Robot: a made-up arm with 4 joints.
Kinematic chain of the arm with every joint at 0, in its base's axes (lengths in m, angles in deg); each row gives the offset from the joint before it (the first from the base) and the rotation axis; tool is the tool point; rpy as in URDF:
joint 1: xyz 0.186 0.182 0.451 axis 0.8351 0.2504 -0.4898
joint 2: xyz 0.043 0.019 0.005 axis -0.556 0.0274 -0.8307
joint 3: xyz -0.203 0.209 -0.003 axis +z
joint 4: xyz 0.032 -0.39 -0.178 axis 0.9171 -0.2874 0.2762
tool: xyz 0.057 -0.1 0.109 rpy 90 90 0
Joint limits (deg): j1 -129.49..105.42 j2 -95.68..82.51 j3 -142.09..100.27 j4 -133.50..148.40
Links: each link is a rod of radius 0.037 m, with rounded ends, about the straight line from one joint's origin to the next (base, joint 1, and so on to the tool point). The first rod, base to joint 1, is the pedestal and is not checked.
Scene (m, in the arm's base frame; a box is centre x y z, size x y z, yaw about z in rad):
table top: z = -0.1
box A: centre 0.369 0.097 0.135 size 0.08 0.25 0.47 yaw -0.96
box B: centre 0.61 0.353 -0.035 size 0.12 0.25 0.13 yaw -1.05
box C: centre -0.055 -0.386 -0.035 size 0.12 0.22 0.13 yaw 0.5
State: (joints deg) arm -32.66 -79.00 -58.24 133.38
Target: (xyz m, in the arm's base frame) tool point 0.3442 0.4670 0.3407
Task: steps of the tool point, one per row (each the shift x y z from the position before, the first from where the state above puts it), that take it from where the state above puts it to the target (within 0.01 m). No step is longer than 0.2 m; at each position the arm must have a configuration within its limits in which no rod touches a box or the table.
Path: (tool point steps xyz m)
1: -0.0713 0.0463 -0.0563
2: -0.0694 0.0613 -0.0444
3: -0.0654 0.0742 -0.0304
4: 0.1076 0.1106 -0.0261
5: 0.0931 0.1324 0.0168
6: 0.0726 0.1335 0.0668
7: 0.0466 0.1129 0.1140
8: 0.0160 0.0744 0.1493

